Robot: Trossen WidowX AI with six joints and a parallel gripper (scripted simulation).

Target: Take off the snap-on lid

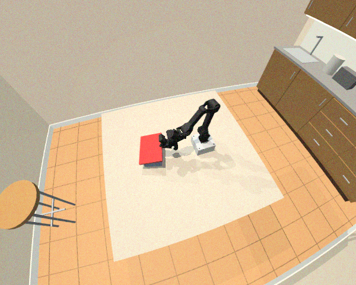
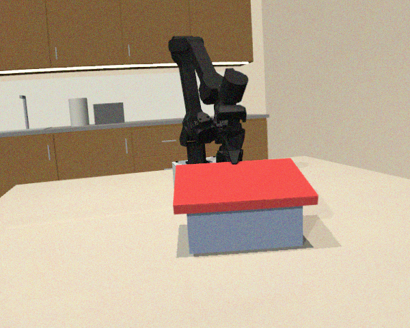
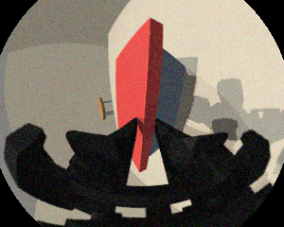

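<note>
Right now my gripper tip is 8 cm short of the red lid, 1 cm to the left of it and 1 cm above it. Also, from my gripper tip: blue-grey storage box: 8 cm below, 7 cm ahead, 1 cm to the right.
</note>
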